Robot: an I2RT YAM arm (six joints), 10 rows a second.
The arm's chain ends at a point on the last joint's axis. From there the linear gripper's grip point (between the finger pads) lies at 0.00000 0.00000 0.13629 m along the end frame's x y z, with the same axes.
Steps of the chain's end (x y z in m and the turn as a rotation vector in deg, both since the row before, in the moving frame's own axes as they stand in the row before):
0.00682, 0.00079, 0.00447, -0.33, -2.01, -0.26
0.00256, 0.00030, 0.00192, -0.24, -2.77, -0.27
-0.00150, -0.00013, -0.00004, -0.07, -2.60, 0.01
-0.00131, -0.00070, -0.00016, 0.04, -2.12, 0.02
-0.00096, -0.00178, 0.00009, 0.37, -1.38, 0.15
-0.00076, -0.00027, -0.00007, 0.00, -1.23, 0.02
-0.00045, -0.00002, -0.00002, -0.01, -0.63, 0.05
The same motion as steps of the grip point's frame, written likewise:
0.00204, 0.00159, 0.00438, -0.33, -2.01, -0.26
-0.00403, 0.00089, 0.00176, -0.24, -2.77, -0.27
-0.00768, 0.00004, -0.00018, -0.07, -2.60, 0.01
-0.00635, -0.00080, -0.00025, 0.04, -2.12, 0.02
-0.00424, -0.00266, 0.00005, 0.37, -1.38, 0.15
-0.00369, -0.00027, -0.00010, 0.00, -1.23, 0.02
-0.00195, 0.00000, -0.00003, -0.01, -0.63, 0.05

